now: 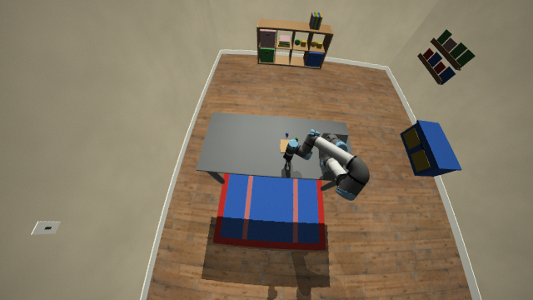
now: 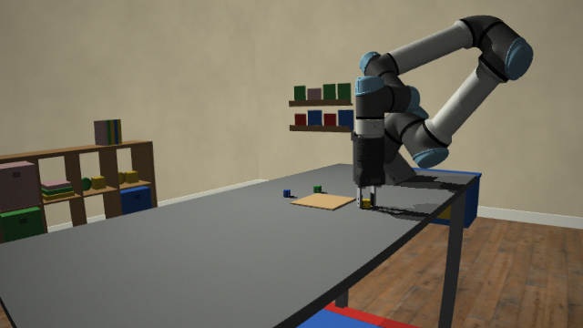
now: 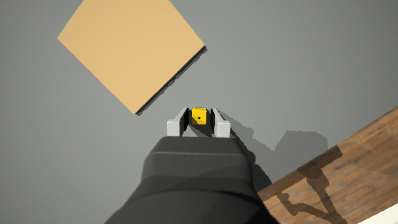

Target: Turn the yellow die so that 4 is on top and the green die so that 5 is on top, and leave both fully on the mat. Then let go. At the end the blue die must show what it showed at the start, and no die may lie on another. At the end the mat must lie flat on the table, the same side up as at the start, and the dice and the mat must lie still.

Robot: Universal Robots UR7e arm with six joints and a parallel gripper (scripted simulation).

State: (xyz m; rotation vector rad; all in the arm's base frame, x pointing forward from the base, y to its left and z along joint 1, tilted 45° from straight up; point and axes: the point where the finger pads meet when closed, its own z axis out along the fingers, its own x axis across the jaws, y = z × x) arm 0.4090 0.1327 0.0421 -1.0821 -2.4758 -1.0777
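The yellow die is 10 mm below my hand. Round my hand: tan mat: 140 mm to the right, 20 mm below; then blue die: 10 mm behind, 270 mm to the right, 10 mm below; then green die: 110 mm behind, 220 mm to the right, 10 mm below.
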